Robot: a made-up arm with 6 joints.
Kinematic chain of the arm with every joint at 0, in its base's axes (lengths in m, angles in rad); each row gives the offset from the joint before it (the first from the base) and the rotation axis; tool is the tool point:
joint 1: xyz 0 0 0.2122 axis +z
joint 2: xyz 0 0.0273 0 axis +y
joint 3: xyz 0 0 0.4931 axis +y
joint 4: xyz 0 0 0.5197 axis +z
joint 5: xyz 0 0 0 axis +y
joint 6: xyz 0 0 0.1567 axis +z
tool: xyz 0 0 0
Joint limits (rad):
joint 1: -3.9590..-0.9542
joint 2: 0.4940..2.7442
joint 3: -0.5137..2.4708
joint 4: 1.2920..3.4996
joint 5: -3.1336..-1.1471
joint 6: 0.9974..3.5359
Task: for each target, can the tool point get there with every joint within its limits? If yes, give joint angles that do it. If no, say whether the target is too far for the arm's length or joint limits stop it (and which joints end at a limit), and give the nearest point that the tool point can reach.
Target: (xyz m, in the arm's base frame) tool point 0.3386 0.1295 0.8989
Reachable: no: joint limits stop it (at a limit: joint 1, joint 2, joint 3, joint 4, joint 5) | nearest point 0.1544 -0.1698 1.0093 | short by 0.368 m
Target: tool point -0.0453 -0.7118 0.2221
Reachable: yes | joints -1.6747 1.0545 1.1189 3.1868 -2.9389 1.2629
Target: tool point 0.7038 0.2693 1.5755
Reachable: no: too far | nearest point 0.2690 -0.2458 1.2330 | short by 0.756 m
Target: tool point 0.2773 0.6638 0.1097
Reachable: no: joint limits stop it (at a limit: joint 2, joint 4, joint 5) | nearest point 0.1445 0.3459 -0.0230 | short by 0.369 m
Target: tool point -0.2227 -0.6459 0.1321
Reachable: yes | joints -1.9212 0.8926 1.2892 3.0422 -1.9041 2.2672
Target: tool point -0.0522 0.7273 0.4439
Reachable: no: joint limits stop it (at a limit: joint 1, joint 2) | nearest point -0.3494 0.5539 0.3971 | short by 0.347 m
